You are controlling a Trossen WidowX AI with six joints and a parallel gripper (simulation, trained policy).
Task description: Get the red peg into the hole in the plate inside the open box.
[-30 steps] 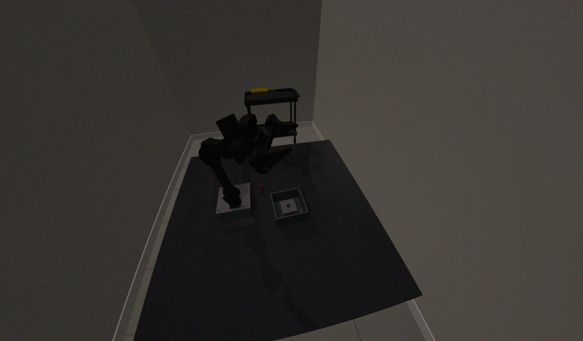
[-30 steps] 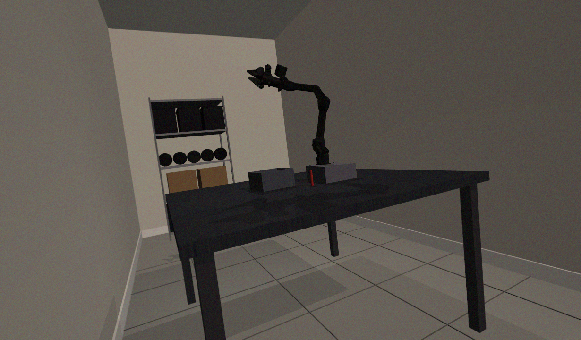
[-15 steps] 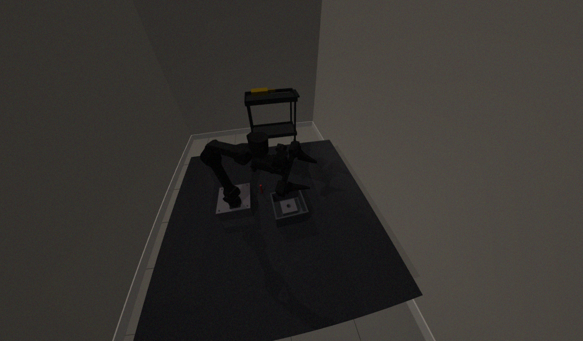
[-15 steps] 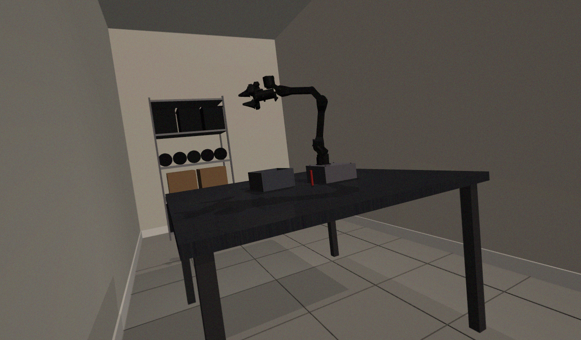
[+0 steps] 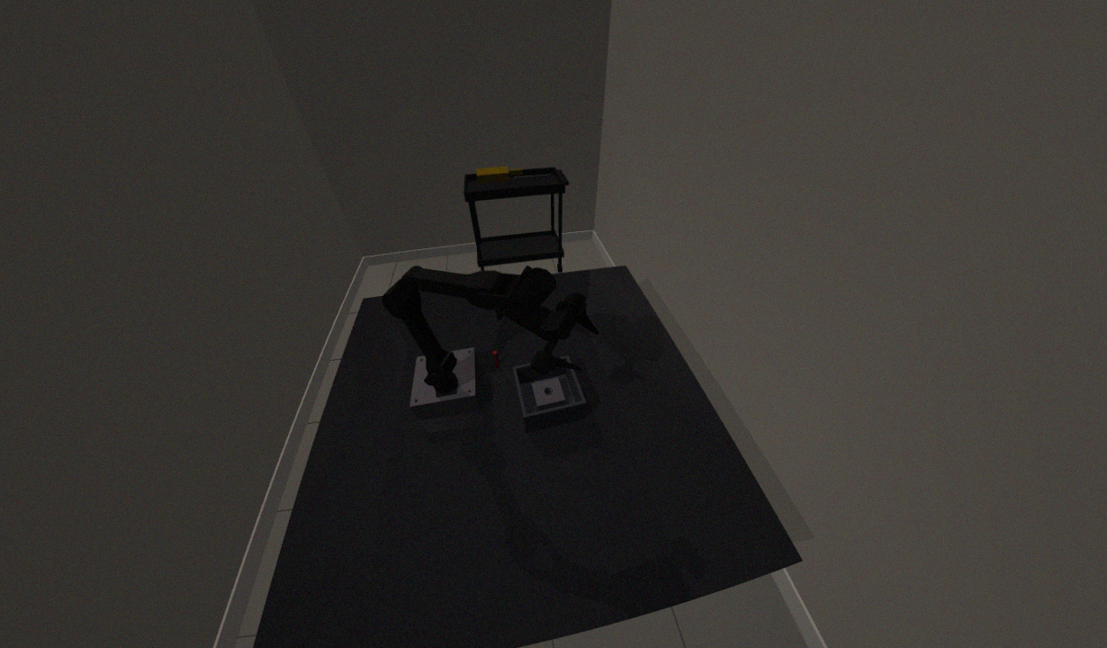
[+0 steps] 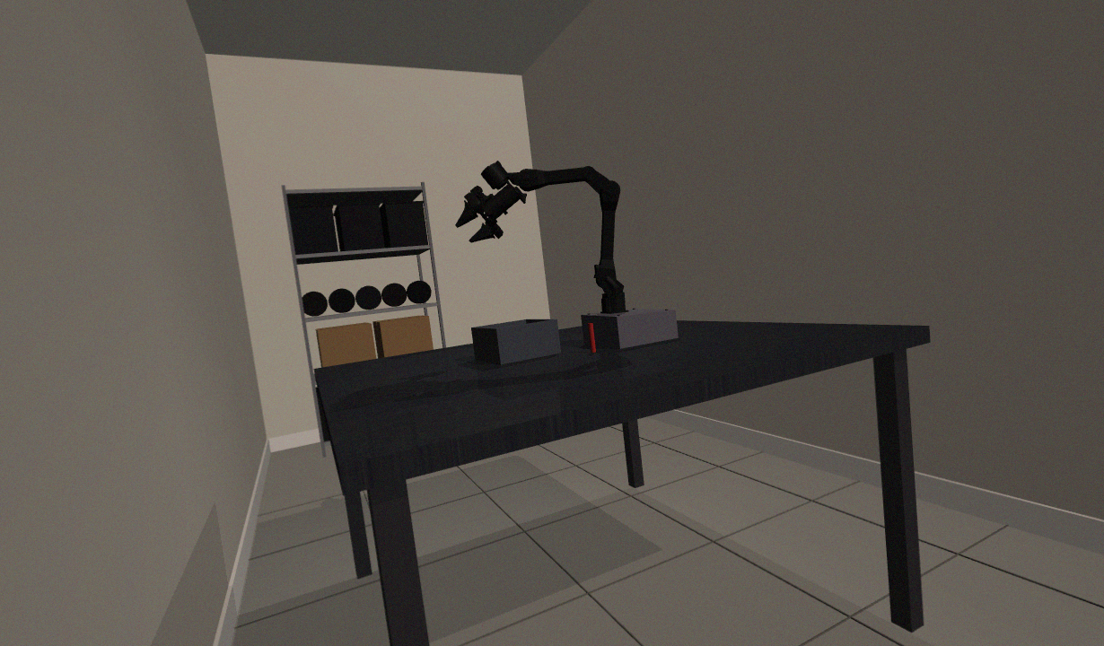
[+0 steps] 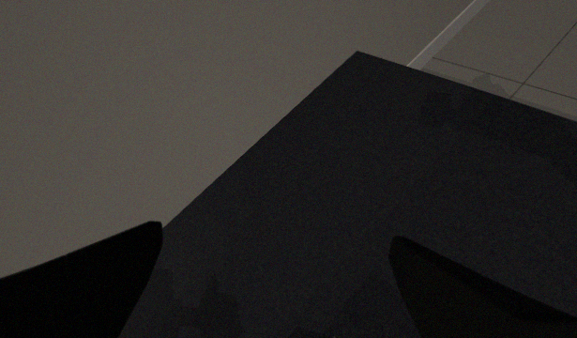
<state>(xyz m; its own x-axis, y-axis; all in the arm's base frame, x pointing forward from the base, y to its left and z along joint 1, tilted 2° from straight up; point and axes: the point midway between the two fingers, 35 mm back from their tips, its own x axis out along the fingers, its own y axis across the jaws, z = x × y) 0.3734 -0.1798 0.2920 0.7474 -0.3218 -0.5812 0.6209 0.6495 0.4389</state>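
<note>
The red peg is 230 mm behind my gripper tip, 310 mm to the left of it and 340 mm below it. Round my gripper tip: pale plate: 80 mm behind, 130 mm to the left, 330 mm below; then grey box: 80 mm behind, 130 mm to the left, 350 mm below.
</note>
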